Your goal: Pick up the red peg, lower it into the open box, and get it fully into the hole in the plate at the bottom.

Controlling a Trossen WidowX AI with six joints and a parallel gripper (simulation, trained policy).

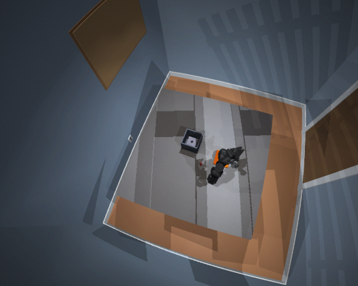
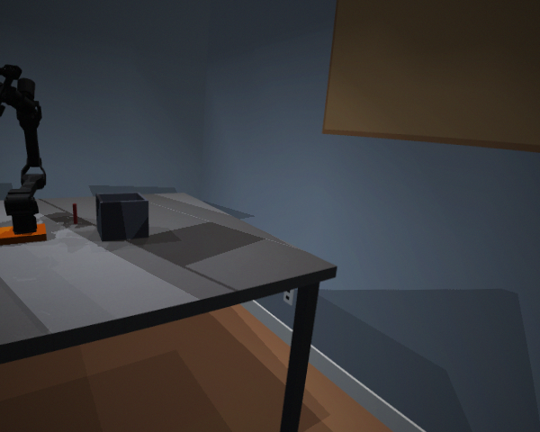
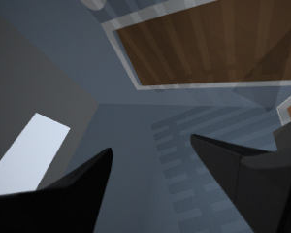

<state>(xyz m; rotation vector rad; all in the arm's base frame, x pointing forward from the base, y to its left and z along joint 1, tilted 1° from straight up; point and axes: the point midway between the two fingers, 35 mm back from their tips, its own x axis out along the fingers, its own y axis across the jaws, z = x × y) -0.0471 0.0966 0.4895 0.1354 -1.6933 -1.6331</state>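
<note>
Right now the red peg is 480 mm below my gripper tip, 270 mm ahead of it and 10 mm to the left of it. Round my gripper tip: plate 480 mm below, 380 mm ahead, 190 mm to the right.
</note>
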